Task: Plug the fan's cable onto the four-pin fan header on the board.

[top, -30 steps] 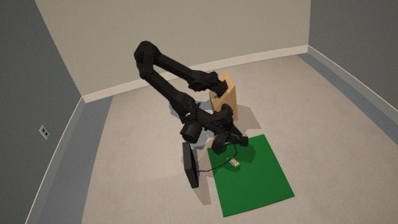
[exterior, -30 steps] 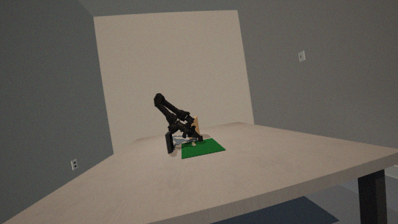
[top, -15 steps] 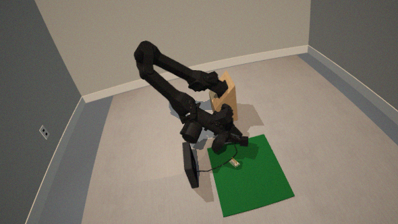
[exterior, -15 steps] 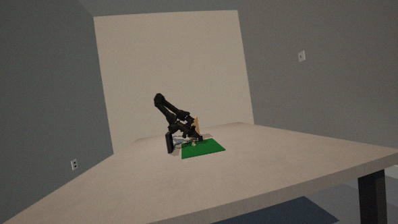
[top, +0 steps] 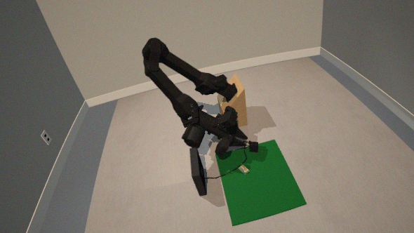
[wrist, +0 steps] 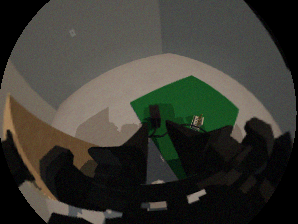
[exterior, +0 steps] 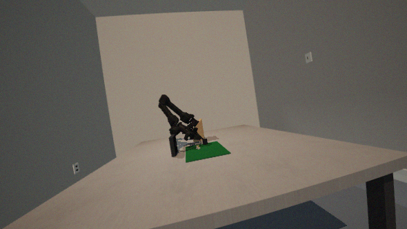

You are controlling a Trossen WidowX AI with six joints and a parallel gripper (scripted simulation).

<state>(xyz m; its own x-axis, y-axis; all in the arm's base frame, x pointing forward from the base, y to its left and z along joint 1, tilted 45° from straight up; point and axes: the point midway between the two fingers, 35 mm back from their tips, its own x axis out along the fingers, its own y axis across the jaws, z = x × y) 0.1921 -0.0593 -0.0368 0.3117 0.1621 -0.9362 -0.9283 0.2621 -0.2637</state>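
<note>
Now: gripper tip 1 cm short of the black plug, 2 cm to the right of it and 2 cm above it. Also, from my gripper tip: green board (14 cm ahead, 6 cm below); then black fan (10 cm ahead, 18 cm to the right, 1 cm above); then four-pin fan header (9 cm ahead, 3 cm to the right, 5 cm below).
</note>
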